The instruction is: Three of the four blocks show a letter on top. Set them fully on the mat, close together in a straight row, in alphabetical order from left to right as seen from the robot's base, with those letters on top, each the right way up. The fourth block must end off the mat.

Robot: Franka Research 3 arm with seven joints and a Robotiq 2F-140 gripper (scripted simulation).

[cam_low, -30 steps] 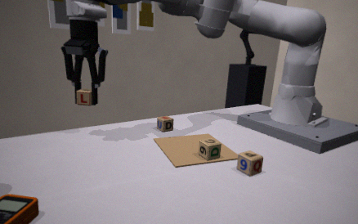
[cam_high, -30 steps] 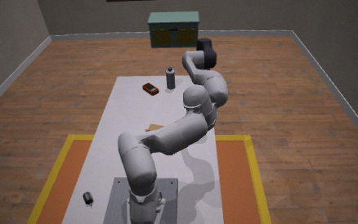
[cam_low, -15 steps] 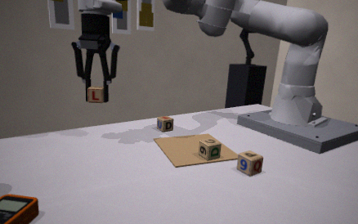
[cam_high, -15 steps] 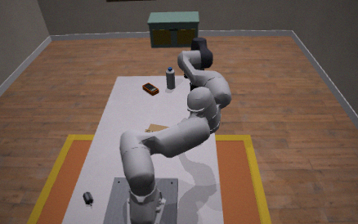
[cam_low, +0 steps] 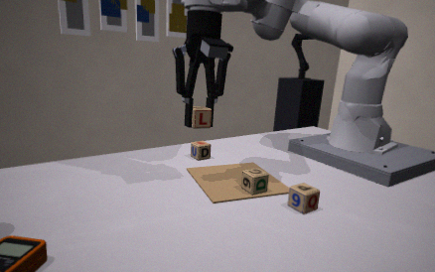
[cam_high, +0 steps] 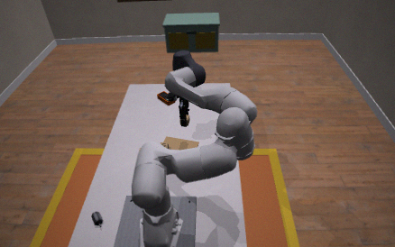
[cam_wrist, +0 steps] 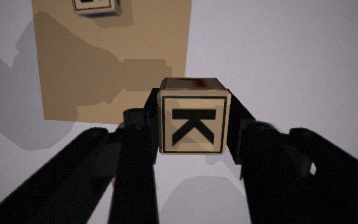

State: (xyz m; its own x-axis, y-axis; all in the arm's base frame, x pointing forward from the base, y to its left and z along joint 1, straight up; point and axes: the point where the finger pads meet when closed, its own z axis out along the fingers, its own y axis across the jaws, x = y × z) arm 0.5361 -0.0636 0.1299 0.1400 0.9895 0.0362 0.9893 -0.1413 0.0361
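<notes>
My gripper is now 170 mm above the tan mat, 90 mm past it and 50 mm to the right of it. Also, from my hand: small dark object (530 mm behind, 360 mm to the left, 150 mm below); block (140 mm to the right, 140 mm below, 100 mm behind); grey can (440 mm ahead, 90 mm below, 20 mm to the left).
</notes>
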